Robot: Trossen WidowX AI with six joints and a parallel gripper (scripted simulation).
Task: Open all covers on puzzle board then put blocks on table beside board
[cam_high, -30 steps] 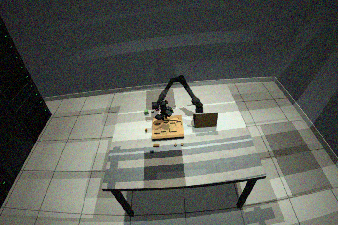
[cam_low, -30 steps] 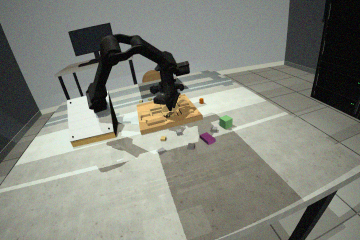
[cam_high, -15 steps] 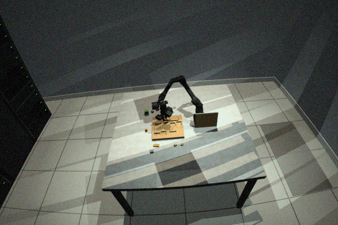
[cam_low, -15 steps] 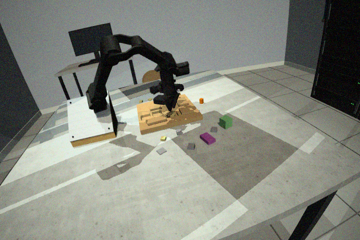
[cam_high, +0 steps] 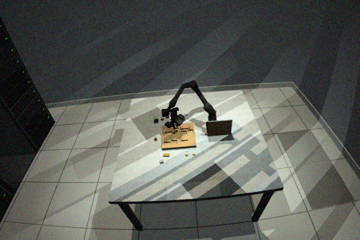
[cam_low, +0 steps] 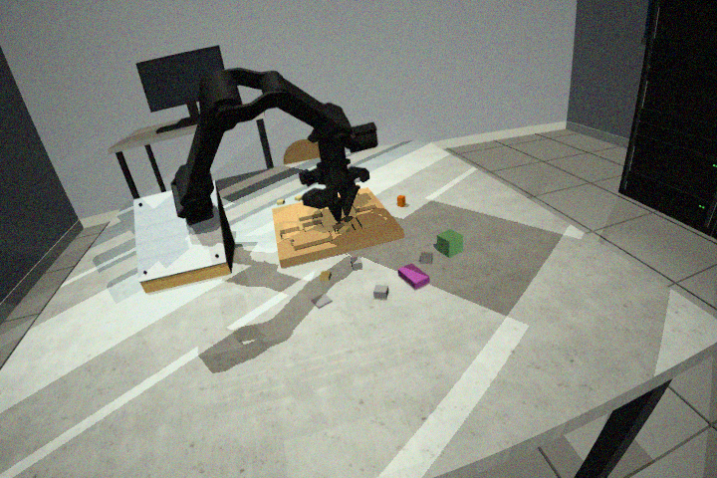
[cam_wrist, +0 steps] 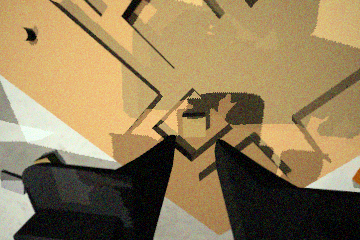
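My gripper tip is 10 mm past the tan puzzle board, 50 mm to the right of it and 30 mm above it. Also, from my gripper tip: magenta block: 70 mm ahead, 240 mm to the right, 40 mm below; then green cube: 190 mm ahead, 190 mm to the right, 30 mm below; then orange cylinder: 190 mm ahead, 80 mm to the left, 30 mm below.
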